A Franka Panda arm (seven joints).
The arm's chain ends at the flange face. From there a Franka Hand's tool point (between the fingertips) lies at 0.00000 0.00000 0.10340 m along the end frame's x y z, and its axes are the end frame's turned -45 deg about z.
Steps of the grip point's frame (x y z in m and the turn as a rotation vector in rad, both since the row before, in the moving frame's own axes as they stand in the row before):
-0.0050, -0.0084, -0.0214, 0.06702, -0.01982, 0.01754
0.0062, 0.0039, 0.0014, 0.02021, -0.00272, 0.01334
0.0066, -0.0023, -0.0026, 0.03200, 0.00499, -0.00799
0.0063, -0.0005, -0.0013, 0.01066, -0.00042, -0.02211
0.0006, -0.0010, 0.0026, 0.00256, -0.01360, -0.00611
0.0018, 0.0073, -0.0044, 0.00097, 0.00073, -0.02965
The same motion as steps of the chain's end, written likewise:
-0.0032, 0.0011, -0.0211, 0.03338, -0.06141, 0.01754
0.0088, -0.0003, 0.0014, 0.01237, -0.01621, 0.01334
0.0050, -0.0036, -0.0025, 0.02616, -0.01910, -0.00799
0.0049, -0.0041, -0.0013, 0.00724, -0.00783, -0.02211
0.0009, -0.0019, 0.0026, -0.00781, -0.01143, -0.00611
0.0065, 0.0040, -0.0044, 0.00120, -0.00017, -0.02965

